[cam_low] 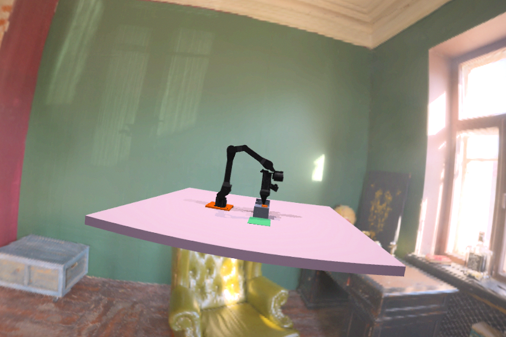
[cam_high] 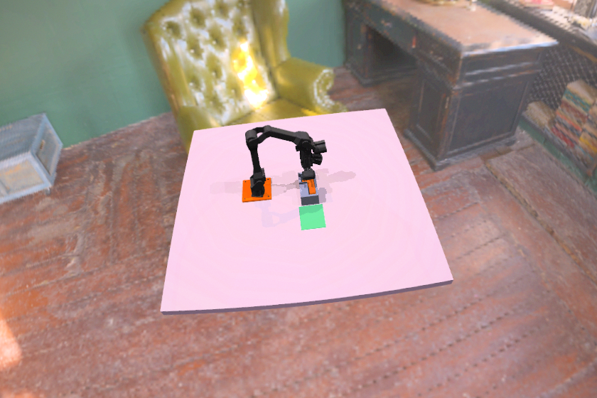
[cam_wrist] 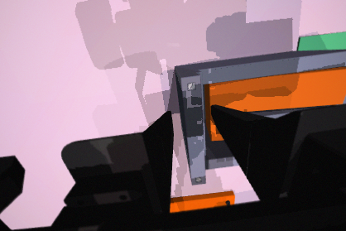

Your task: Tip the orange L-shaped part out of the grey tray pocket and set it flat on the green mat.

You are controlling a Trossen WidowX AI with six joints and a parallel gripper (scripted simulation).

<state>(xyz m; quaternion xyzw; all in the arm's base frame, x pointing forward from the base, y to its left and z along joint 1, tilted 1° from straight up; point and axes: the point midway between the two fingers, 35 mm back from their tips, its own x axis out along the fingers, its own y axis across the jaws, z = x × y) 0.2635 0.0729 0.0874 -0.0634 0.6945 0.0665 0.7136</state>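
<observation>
Now: gripper tip 6 cm to the left of the orange L-shaped part, 1 cm short of it and 1 cm above it. Also, from my gripper tip: green mat 22 cm to the right, 7 cm below, 3 cm ahead.
</observation>
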